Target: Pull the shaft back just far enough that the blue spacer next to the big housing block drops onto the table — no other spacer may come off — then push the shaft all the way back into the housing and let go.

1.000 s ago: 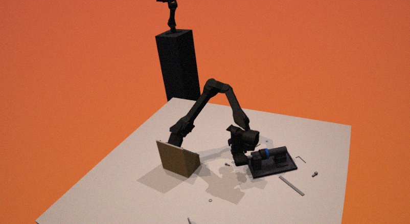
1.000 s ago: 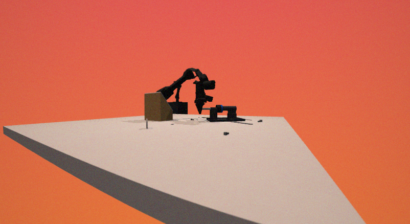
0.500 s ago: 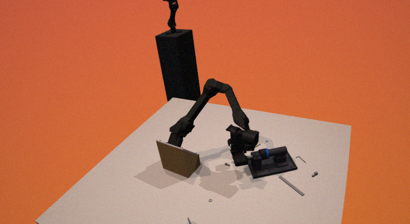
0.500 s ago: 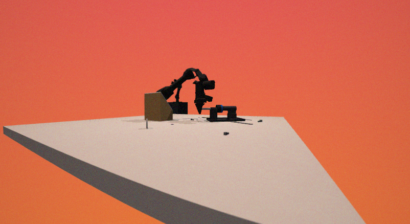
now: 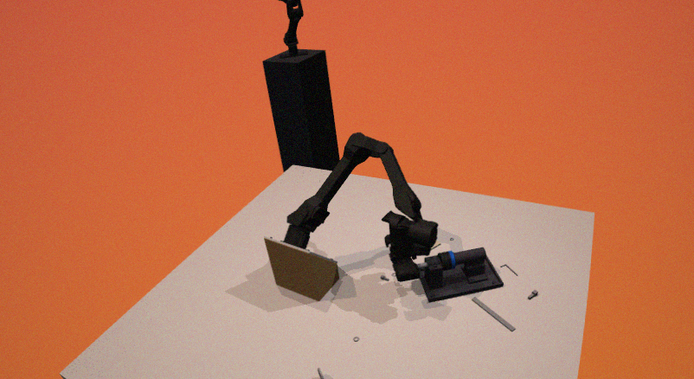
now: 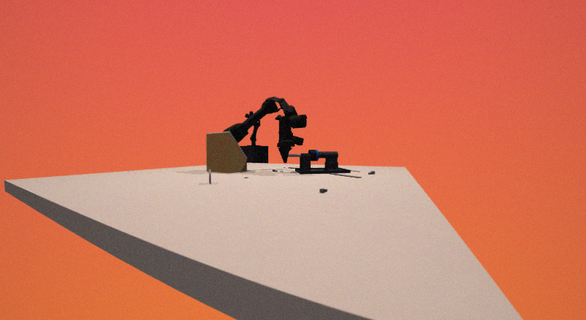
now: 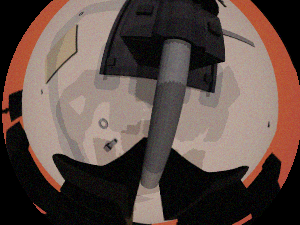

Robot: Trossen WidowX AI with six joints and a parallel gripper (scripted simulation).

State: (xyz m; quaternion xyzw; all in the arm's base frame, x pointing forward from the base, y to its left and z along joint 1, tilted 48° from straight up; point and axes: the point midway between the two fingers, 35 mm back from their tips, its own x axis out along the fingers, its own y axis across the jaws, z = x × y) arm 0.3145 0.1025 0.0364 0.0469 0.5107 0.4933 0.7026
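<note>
Right now my gripper tip is 5 cm short of the grey shaft, 4 cm to the right of it and 3 cm below it. Round my gripper tip: grey bar (28 cm ahead, 1 cm to the left, 4 cm below); hex key (26 cm ahead, 21 cm to the left, 4 cm below); blue spacer (11 cm ahead, 10 cm to the left, 3 cm above).
</note>
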